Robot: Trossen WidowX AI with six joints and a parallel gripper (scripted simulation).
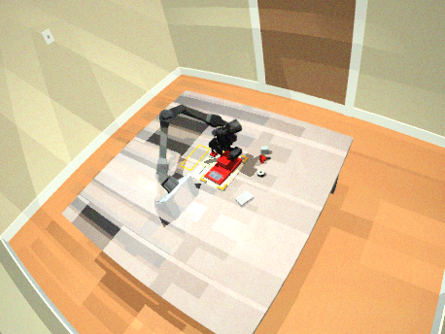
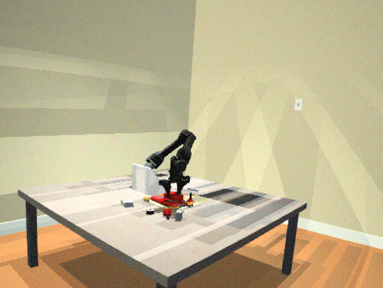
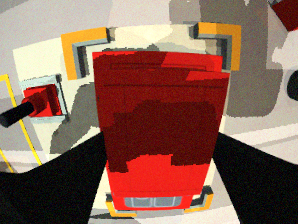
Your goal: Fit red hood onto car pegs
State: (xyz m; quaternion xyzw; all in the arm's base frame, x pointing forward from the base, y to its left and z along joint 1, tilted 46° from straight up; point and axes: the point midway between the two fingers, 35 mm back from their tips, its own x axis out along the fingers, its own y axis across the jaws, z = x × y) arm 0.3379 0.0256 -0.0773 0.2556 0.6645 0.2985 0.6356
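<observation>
My gripper tip is now right at the red hood.
</observation>
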